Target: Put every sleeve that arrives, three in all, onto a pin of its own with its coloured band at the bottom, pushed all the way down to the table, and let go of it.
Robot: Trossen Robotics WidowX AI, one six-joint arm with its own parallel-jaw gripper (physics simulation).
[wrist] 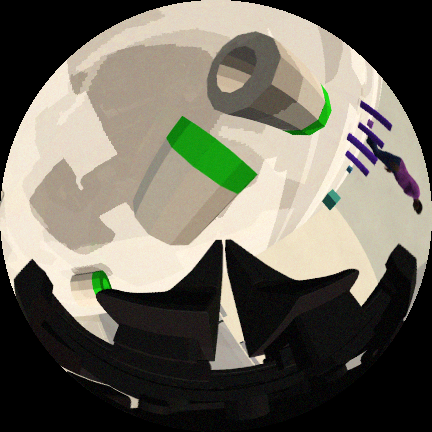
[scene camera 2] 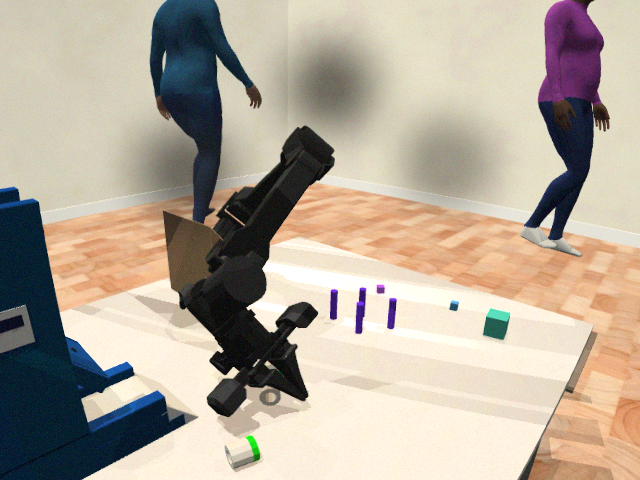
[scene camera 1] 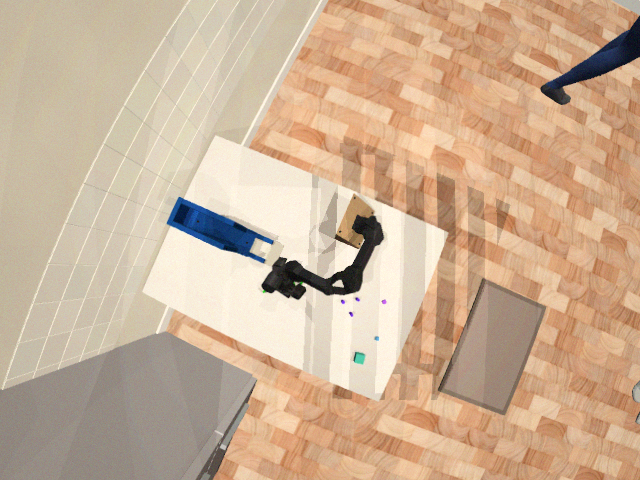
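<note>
My gripper (scene camera 2: 306,396) (wrist: 222,244) is shut and empty, its fingertips almost touching. In the wrist view, a pale sleeve (wrist: 182,192) with a green band lies just beyond the tips. A second sleeve (wrist: 295,75) lies farther up, its grey open end facing the camera and its green band at the far end. A third sleeve (wrist: 82,283) shows small at lower left, partly behind a finger. In scene camera 2, one sleeve (scene camera 2: 240,453) lies on its side; another sleeve's round end (scene camera 2: 262,396) shows under the gripper. Purple pins (scene camera 2: 358,318) (scene camera 1: 351,314) (wrist: 362,148) stand upright and bare.
A blue chute (scene camera 1: 206,229) (scene camera 2: 41,361) lies left of the arm. A brown board (scene camera 1: 347,233) (scene camera 2: 188,253) stands by the arm base. A teal cube (scene camera 1: 359,358) (scene camera 2: 496,325), a small blue cube (scene camera 1: 376,338) (scene camera 2: 453,305) and a magenta cube (scene camera 1: 384,301) (scene camera 2: 380,288) lie near the pins.
</note>
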